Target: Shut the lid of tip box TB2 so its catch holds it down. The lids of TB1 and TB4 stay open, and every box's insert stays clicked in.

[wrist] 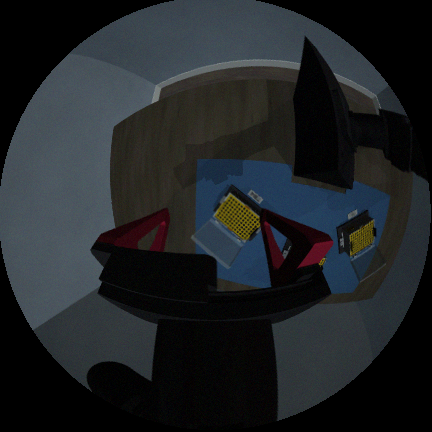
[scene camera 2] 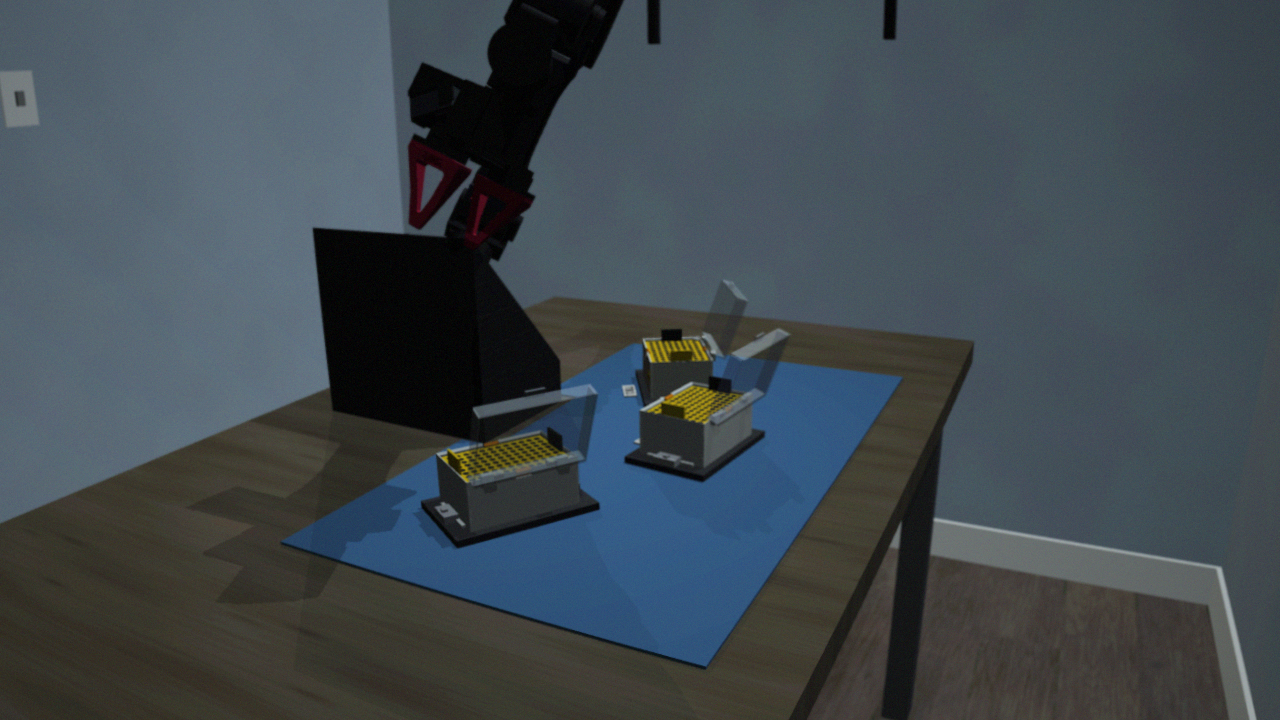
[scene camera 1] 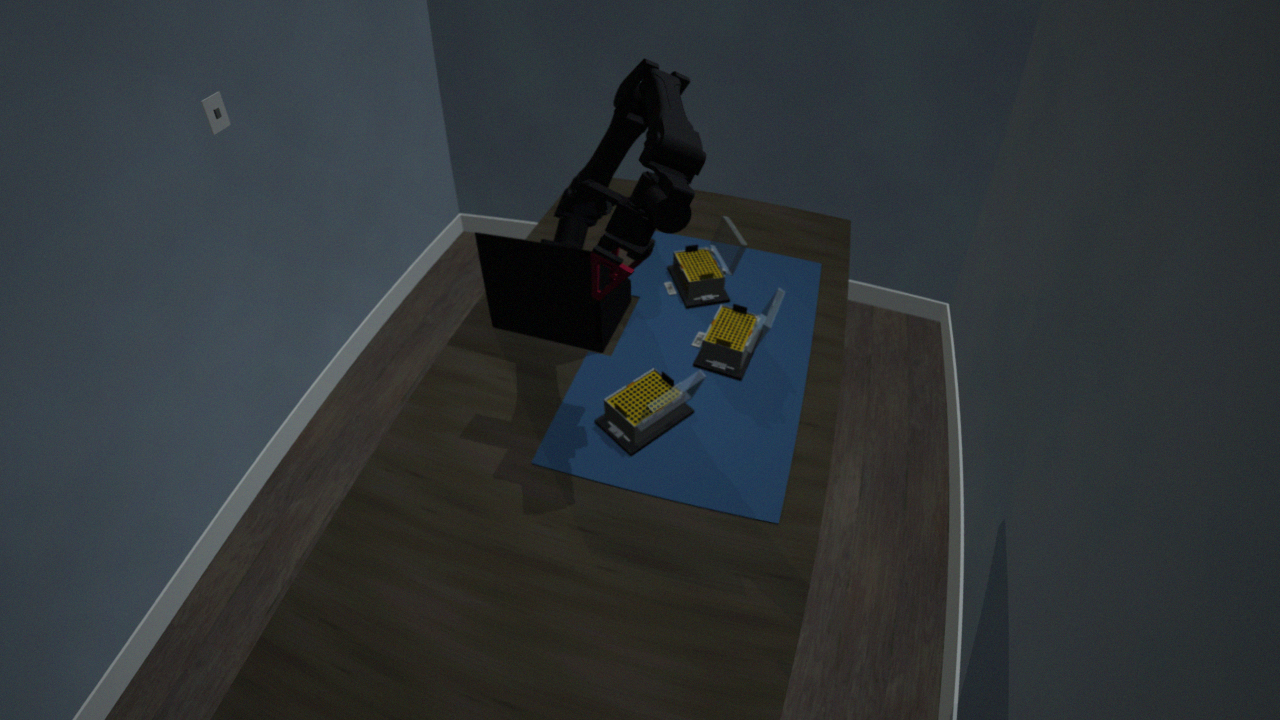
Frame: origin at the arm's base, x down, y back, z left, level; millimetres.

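Seen in the pictures: gripper, between the fingertips: (wrist: 214, 212) (scene camera 2: 442, 238) (scene camera 1: 604, 290); arm's base, origin of its link: (wrist: 347, 127) (scene camera 2: 447, 289) (scene camera 1: 564, 256).
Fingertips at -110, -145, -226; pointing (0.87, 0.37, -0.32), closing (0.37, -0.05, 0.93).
Pixels of each thing's top centre, then the offset from my fingertips to it, as dx, dy, dz. "spot": a spot on its surface instead. Level surfaces: height alone.
- middle box, centre of its top: (scene camera 2: 688, 395) (scene camera 1: 726, 323) +210, -194, +199
- far box, centre of its top: (scene camera 2: 676, 339) (scene camera 1: 699, 259) (wrist: 364, 240) +202, -113, +398
- middle lid, centre of its top: (scene camera 2: 750, 333) (scene camera 1: 768, 300) +123, -271, +182
- far lid, a spot on its surface: (scene camera 2: 726, 308) (scene camera 1: 727, 235) (wrist: 374, 261) spot: +166, -169, +456
- blue mat, height of its surface: dx +276
- wooden table, height of its surface: dx +279
Three grey tip boxes with yellow inserts stand on dark bases: the near box (scene camera 1: 641, 398) (scene camera 2: 519, 497) (wrist: 237, 217), the middle box (scene camera 1: 731, 329) (scene camera 2: 671, 438), and the far box (scene camera 1: 699, 265) (scene camera 2: 677, 349) (wrist: 362, 237). Their labels are too small to read, so I cannot tell which is TB2. The clear near lid (scene camera 1: 693, 385) (wrist: 218, 242), middle lid (scene camera 1: 772, 311) (scene camera 2: 760, 358) and far lid (scene camera 1: 729, 243) (scene camera 2: 726, 308) (wrist: 369, 262) all stand open. The inserts look seated. My gripper (scene camera 2: 445, 234) (wrist: 214, 212) is open and empty, high above the table. Its right finger mostly hides the middle box in the wrist view.
The boxes stand on a blue mat (scene camera 1: 698, 479) (scene camera 2: 626, 608) on a wooden table (scene camera 1: 501, 608) (scene camera 2: 134, 573). A tall black wedge-shaped block (scene camera 1: 541, 291) (scene camera 2: 398, 331) (wrist: 320, 125) stands beside the mat, near the arm's base. Small white labels lie beside the boxes.
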